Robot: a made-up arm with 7 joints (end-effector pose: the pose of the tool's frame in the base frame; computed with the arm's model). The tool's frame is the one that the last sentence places.
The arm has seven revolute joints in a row. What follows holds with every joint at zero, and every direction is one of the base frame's.
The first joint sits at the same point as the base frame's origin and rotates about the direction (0, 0.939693, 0.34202), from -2.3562 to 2.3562 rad.
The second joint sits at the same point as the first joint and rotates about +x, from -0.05 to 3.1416 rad.
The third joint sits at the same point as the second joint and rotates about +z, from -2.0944 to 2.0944 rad.
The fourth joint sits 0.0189 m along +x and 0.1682 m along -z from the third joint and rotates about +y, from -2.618 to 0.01 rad.
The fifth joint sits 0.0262 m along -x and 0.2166 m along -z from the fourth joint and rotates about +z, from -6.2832 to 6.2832 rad.
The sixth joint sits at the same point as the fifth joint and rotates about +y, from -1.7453 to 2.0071 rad.
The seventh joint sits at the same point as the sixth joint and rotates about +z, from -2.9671 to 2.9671 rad.
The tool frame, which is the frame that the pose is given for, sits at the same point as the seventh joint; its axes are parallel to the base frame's.
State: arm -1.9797 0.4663 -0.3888 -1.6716 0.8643 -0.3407 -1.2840
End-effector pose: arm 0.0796 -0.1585 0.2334 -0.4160 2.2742 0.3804
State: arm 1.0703 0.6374 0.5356 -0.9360 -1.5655 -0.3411 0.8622
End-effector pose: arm -0.1713 0.2583 -0.1911 0.5688 0.2431 -0.6183
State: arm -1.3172 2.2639 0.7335 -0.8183 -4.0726 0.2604 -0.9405
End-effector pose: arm -0.1769 0.2055 0.2535 -0.4632 2.7583 -0.1820
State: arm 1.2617 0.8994 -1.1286 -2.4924 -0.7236 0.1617 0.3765
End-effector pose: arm -0.0640 -0.0847 -0.1342 -0.6614 -0.7375 -0.5919
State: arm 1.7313 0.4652 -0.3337 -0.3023 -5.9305 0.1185 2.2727
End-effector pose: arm -0.3863 0.0216 0.0149 1.9276 0.4952 1.9222
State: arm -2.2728 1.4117 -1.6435 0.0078 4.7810 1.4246 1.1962
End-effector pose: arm 0.1365 0.2801 0.2257 -2.7339 0.3903 -0.8529
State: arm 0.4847 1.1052 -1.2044 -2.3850 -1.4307 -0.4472 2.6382
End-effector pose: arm -0.0063 -0.0475 -0.1827 -1.3493 0.0362 -0.2257
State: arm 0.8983 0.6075 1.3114 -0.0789 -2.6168 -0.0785 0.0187
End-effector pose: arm -0.2886 0.1811 -0.1821 -0.0757 1.1012 -1.1351
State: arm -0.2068 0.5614 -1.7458 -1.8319 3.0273 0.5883 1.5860
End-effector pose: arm -0.0024 -0.1210 -0.2439 0.1273 2.2583 1.7037
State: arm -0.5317 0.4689 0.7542 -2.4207 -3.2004 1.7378 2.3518
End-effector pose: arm 0.1180 0.0979 0.0999 -0.9925 1.0195 -0.0412
